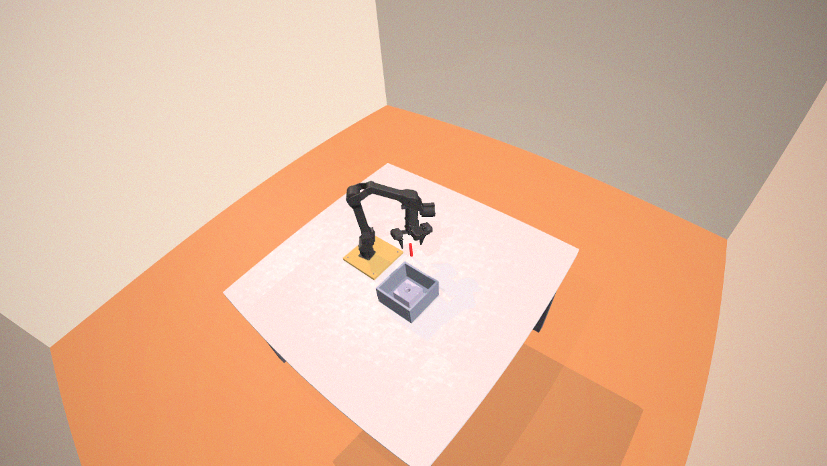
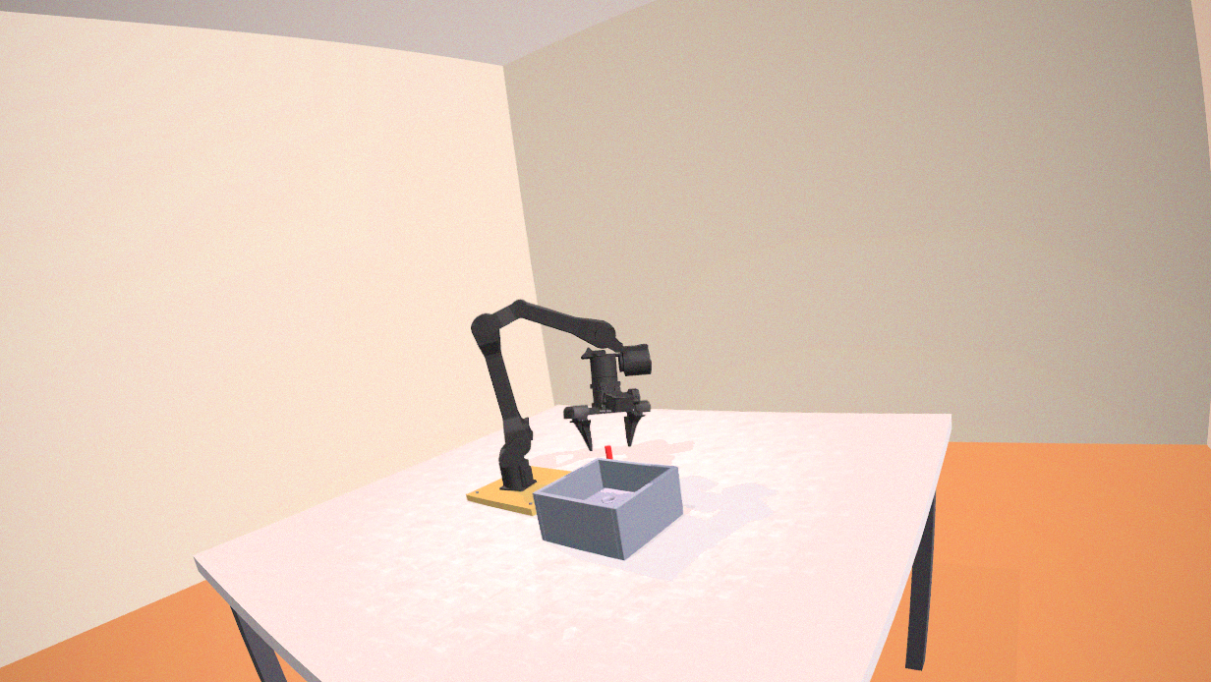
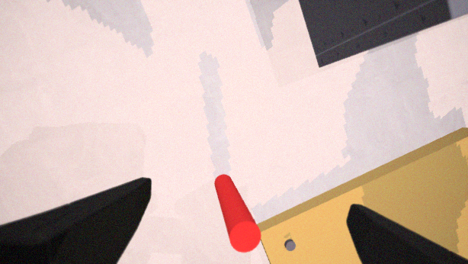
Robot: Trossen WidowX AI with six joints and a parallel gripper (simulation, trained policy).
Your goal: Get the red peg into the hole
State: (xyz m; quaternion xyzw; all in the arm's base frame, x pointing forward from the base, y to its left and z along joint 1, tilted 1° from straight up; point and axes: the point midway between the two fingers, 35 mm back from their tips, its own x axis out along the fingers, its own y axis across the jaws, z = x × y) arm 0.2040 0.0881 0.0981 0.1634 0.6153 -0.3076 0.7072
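Now: gripper tip 1 cm past the red peg, 1 cm to the right of it and 4 cm above it. Round my gripper tip: pale plate 9 cm ahead, 22 cm to the right, 3 cm below; then grey box 9 cm ahead, 22 cm to the right, 5 cm below.
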